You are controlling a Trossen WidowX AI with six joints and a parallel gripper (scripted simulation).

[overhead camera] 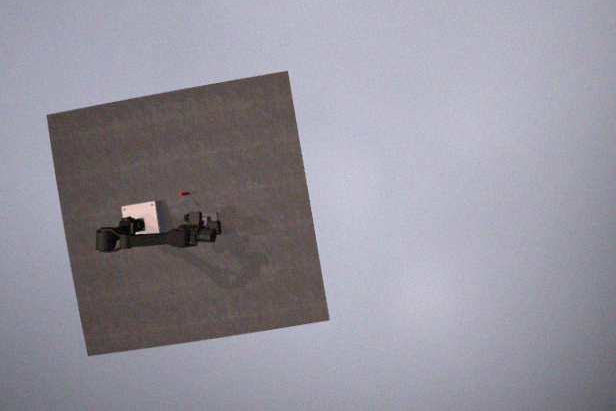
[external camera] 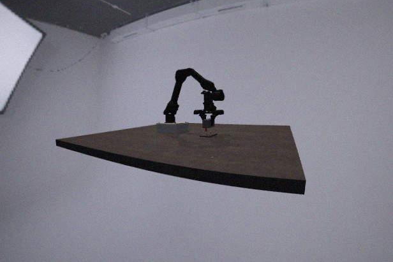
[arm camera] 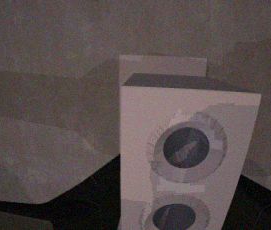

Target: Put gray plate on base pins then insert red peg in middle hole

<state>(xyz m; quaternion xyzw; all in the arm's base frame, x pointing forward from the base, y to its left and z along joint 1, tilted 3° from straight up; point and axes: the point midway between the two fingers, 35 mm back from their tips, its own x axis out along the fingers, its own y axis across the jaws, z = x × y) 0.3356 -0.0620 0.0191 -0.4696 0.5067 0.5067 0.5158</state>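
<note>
My gripper tip is now 10 cm past the red peg, 18 cm to the right of it and 2 cm above it. Also, from my gripper tip: gray plate: 3 cm above.
</note>
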